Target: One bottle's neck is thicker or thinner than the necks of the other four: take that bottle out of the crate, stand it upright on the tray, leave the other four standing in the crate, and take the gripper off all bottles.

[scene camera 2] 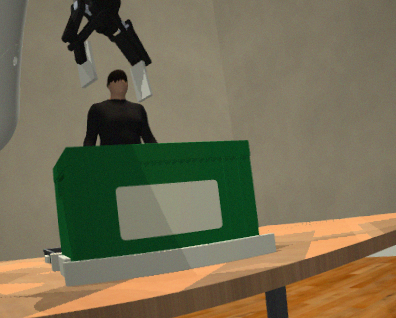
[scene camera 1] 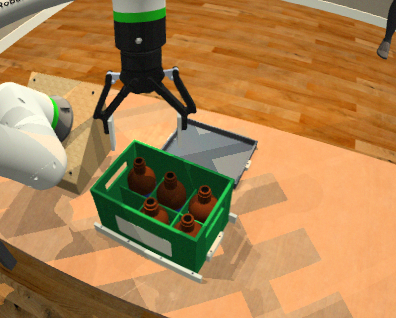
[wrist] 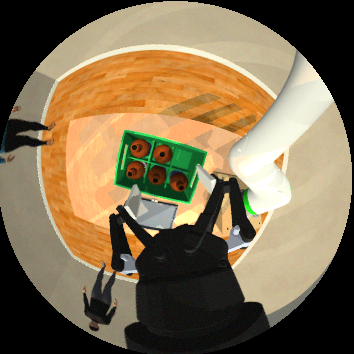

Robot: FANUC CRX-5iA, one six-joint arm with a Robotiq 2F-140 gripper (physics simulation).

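Frame: origin at the arm's base, x ahead, y left, z up, level; millimetres.
Where they show: gripper, fingertip midpoint: [scene camera 2: 119, 91] [scene camera 1: 146, 145] [wrist: 167, 180]; arm's base, link origin: [scene camera 1: 53, 120].
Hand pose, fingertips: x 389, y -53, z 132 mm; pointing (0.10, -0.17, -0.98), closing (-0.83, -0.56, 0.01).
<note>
Each offset is from my fingertips to the top centre of the thing. "*": to the spot under its first point. Level surfaces: height alone.
A green crate {dx +30, dy -2, dz -107 mm} [scene camera 1: 185, 250] [scene camera 2: 235, 200] [wrist: 172, 144] holds five upright brown bottles. Three stand in the row nearer the tray: one bottle {dx -62, dy +42, dz -119 mm} [scene camera 1: 141, 180] [wrist: 179, 181] at the base end, a middle bottle {dx +28, dy +40, dz -119 mm} [scene camera 1: 171, 194] [wrist: 157, 175] and a far-end bottle {dx +117, dy +43, dz -119 mm} [scene camera 1: 203, 204] [wrist: 135, 170]. A middle bottle {dx +29, dy -46, dz -119 mm} [scene camera 1: 152, 214] [wrist: 162, 154] and a far-end bottle {dx +122, dy -44, dz -119 mm} [scene camera 1: 188, 228] [wrist: 139, 148] stand in the other row. I cannot tell the odd neck. The grey tray [scene camera 1: 225, 150] [wrist: 160, 212] lies behind the crate with no bottle on it. My gripper [scene camera 1: 146, 146] [scene camera 2: 117, 93] [wrist: 167, 180] is wide open and empty, above the crate's tray side.
White strips {* dx +51, dy -102, dz -252 mm} [scene camera 1: 150, 253] [scene camera 2: 170, 260] edge the crate's foot on the table {dz -282 mm} [scene camera 1: 320, 200]. The arm's white link [scene camera 1: 30, 145] [wrist: 270, 145] and its wooden base block [scene camera 1: 87, 160] stand at the left in scene camera 1. The crate's base-end compartment away from the tray is empty.
</note>
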